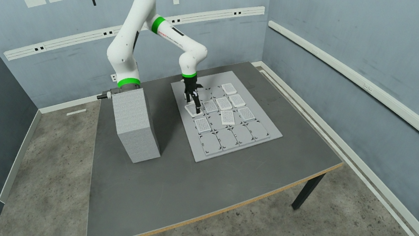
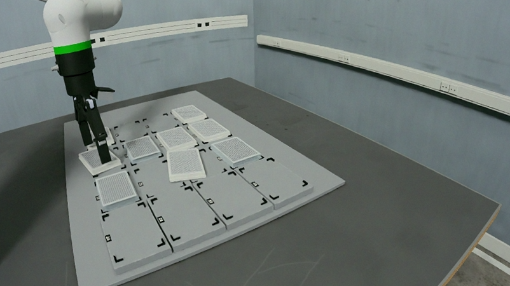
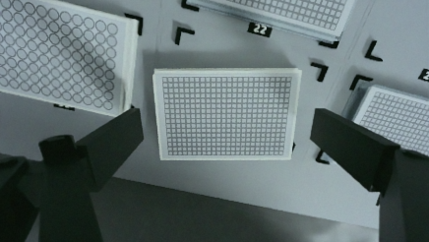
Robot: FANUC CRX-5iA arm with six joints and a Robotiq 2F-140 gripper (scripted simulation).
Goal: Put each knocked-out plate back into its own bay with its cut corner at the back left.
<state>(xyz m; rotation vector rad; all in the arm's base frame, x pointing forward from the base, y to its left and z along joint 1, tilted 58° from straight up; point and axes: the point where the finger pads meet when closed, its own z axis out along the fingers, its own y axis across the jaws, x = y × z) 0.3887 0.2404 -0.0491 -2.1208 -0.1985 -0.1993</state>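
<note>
My hand is 8 cm short of the label 22, 1 cm to the left of it and 4 cm above it. Round my hand: bay label (29 cm ahead, 18 cm to the right, 4 cm below); then 384-well plate (1 cm ahead, 17 cm to the right, 3 cm below).
</note>
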